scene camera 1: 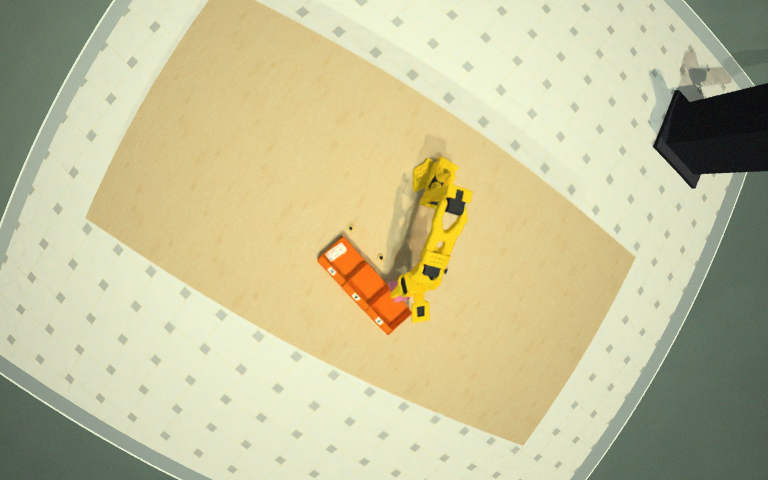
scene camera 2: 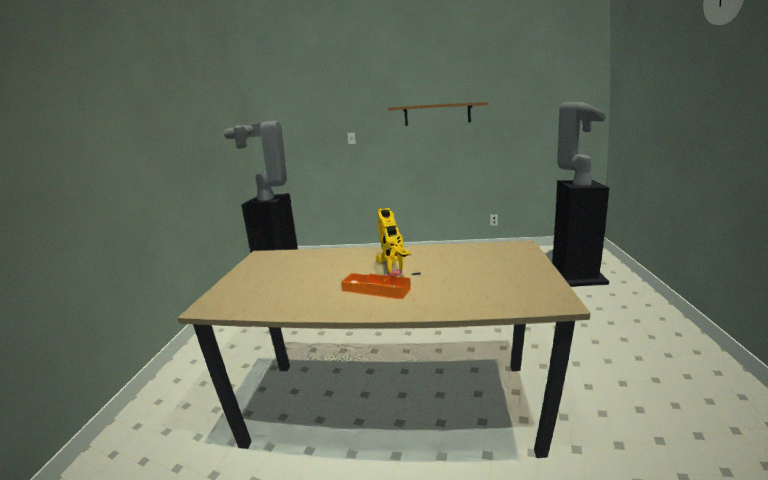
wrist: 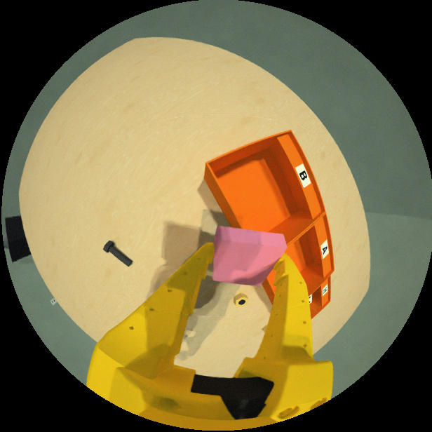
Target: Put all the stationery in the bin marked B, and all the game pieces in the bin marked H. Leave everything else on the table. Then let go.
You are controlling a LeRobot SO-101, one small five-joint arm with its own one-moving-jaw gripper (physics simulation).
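Frame: origin at the arm's base, x ahead, y left, z up, level; centimetres.
Seen in the pictures: hand at its tool point: (scene camera 1: 408, 294) (scene camera 2: 399, 271); arm's base at its link origin: (scene camera 1: 428, 187).
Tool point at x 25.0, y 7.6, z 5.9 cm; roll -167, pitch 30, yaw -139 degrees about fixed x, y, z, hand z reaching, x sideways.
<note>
Offsets run from my tool point to a thing's middle. Level surfaces: height alone.
A pink block that looks like an eraser {dx +0.5, dy -2.2, dz -0.6 cm} (scene camera 1: 402, 299) (scene camera 2: 395, 273) (wrist: 247, 256) is pressed between both jaws of my gripper (scene camera 1: 396, 292) (scene camera 2: 394, 270) (wrist: 248, 251), which is shut on it. It is held above the table, over or beside the near side wall of the orange three-bin tray {dx +3.8, dy -9.2, dz -3.6 cm} (scene camera 1: 367, 309) (scene camera 2: 373, 289) (wrist: 218, 192). Bin B (wrist: 247, 192) is at the tray end nearest the gripper and looks empty in the wrist view. Bin A is in the middle. A white domino {dx +0.2, dy -19.4, dz -4.9 cm} (scene camera 1: 336, 250) (wrist: 310, 299) with dark dots lies in bin H at the far end.
A black bolt {dx -9.1, dy +5.7, dz -5.4 cm} (scene camera 2: 416, 273) (wrist: 119, 254) lies on the table {dz -5.9 cm} (scene camera 1: 237, 141) (scene camera 2: 283, 305) (wrist: 125, 125), off to the side away from the tray. A brass hex nut {dx -4.0, dy -9.1, dz -5.5 cm} (scene camera 1: 380, 257) (wrist: 241, 301) lies beside the tray's long side. A second nut {dx -6.5, dy -19.2, dz -5.5 cm} (scene camera 1: 350, 228) lies near bin H.
</note>
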